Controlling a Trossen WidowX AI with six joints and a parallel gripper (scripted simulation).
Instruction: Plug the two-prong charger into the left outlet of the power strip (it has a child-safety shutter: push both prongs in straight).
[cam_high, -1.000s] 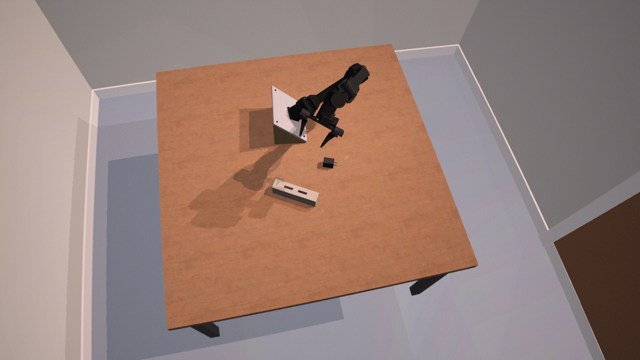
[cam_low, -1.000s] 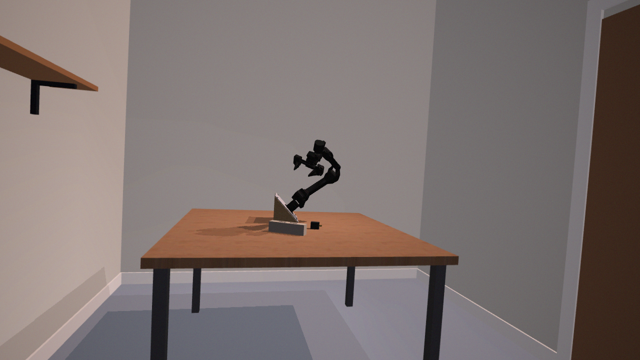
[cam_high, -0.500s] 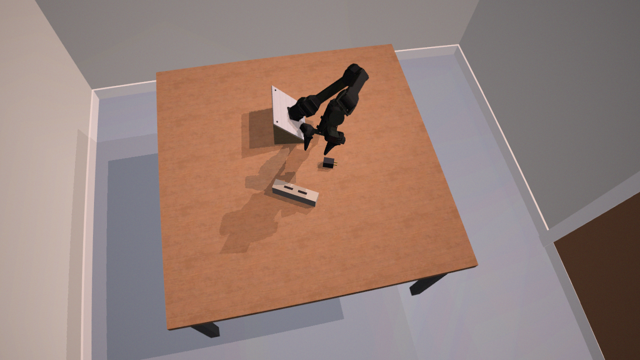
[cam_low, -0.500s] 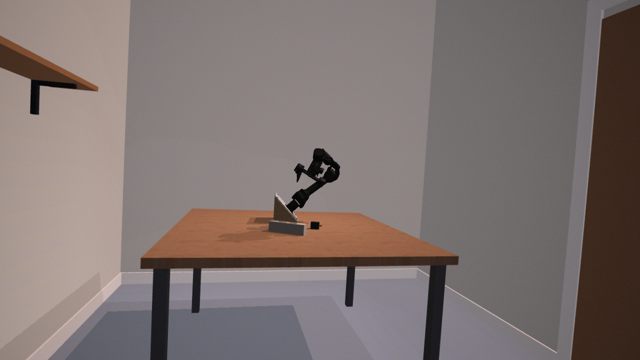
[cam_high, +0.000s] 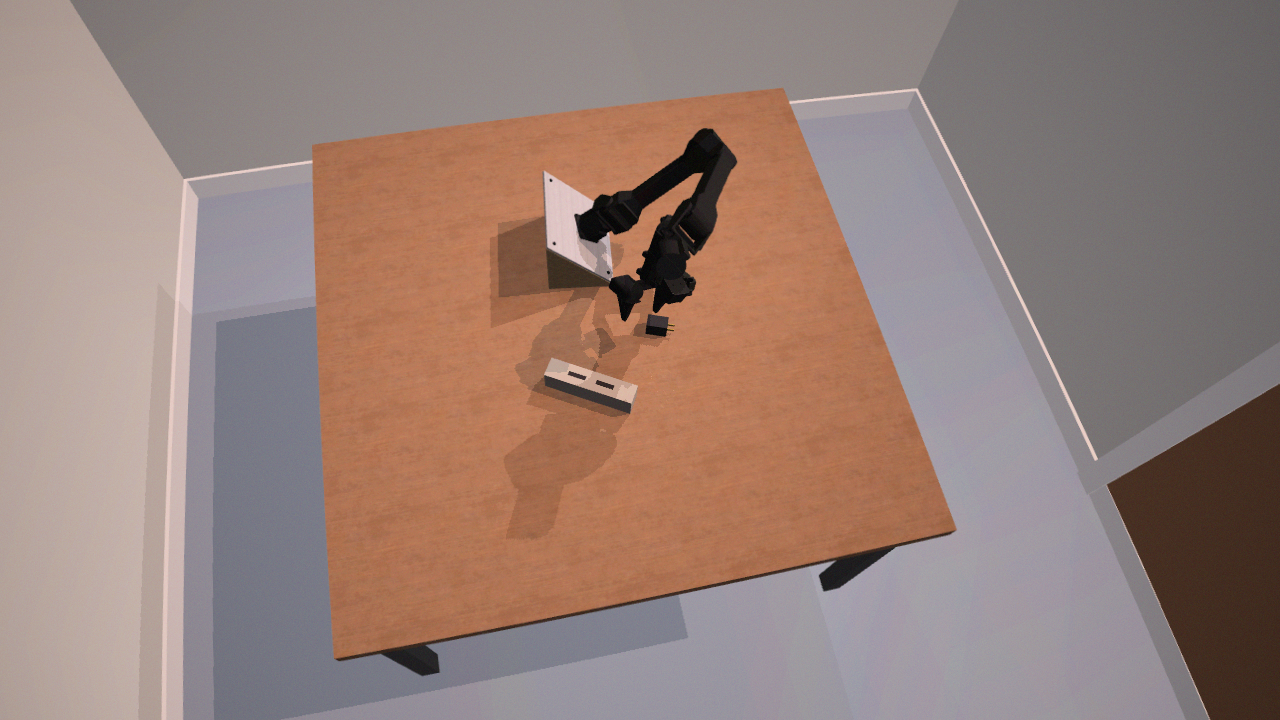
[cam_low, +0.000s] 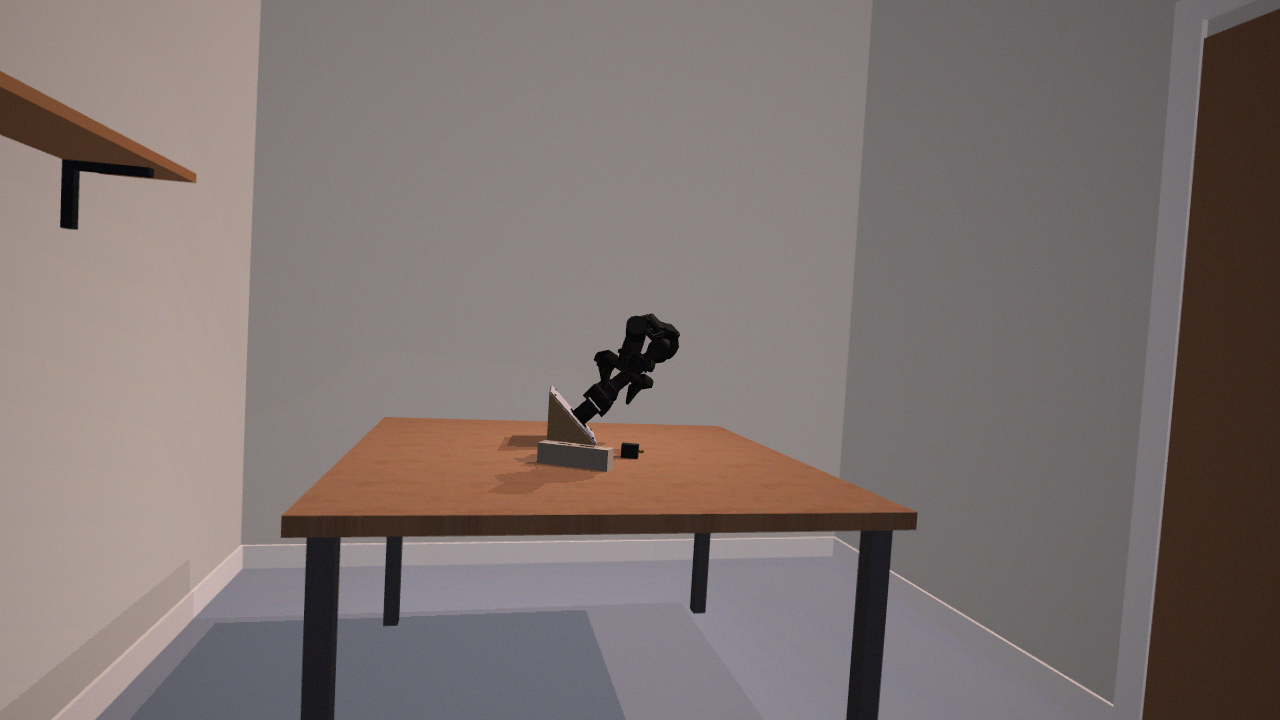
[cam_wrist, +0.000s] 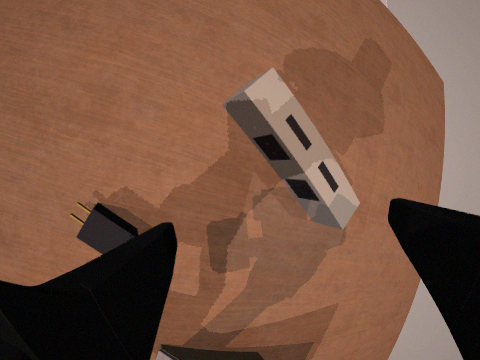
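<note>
My gripper tip is now 5 cm past the black two-prong charger, 8 cm to the right of it and 16 cm above it.
</note>
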